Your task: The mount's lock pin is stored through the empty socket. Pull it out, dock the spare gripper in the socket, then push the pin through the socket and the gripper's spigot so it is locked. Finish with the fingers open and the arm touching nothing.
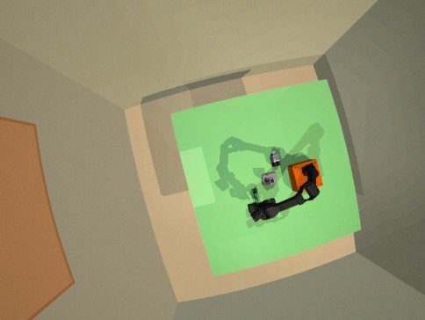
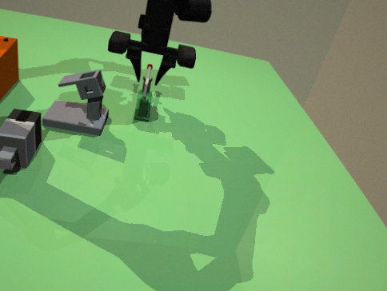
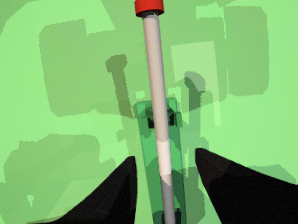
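My gripper tip is 40 mm to the left of the green rest and 20 mm above it. Round my gripper tip: grey mount (130 mm behind, 140 mm to the right, 10 mm above); then spare gripper (210 mm behind, 270 mm to the right, 10 mm below).
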